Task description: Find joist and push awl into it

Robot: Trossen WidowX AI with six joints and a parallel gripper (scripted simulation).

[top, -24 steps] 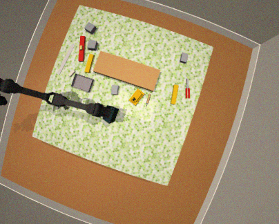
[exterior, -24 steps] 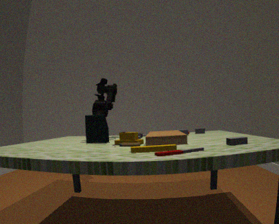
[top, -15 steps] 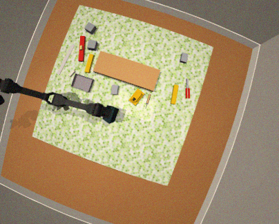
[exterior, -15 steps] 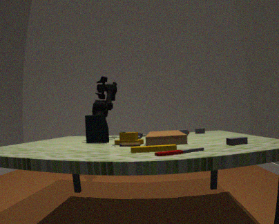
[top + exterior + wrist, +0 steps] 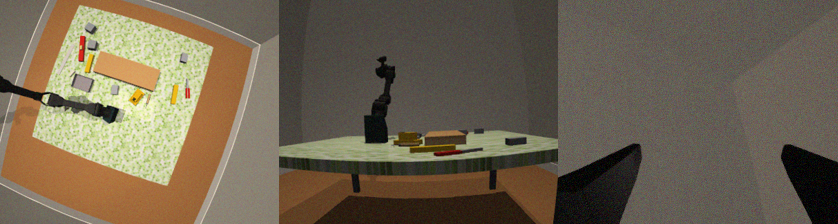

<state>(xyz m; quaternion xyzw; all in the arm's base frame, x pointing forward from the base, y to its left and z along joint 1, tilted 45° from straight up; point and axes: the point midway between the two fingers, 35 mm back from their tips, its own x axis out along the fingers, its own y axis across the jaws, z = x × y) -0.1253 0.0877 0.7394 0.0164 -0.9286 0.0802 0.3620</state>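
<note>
Right now my gripper tip is 310 mm short of the yellow stud finder, 750 mm to the left of it and 550 mm above it. Also, from my gripper tip: grey tray 300 mm ahead, 280 mm to the right, 580 mm below; then red level 590 mm ahead, 160 mm to the right, 580 mm below; then indicator light 300 mm ahead, 740 mm to the right, 540 mm below.
</note>
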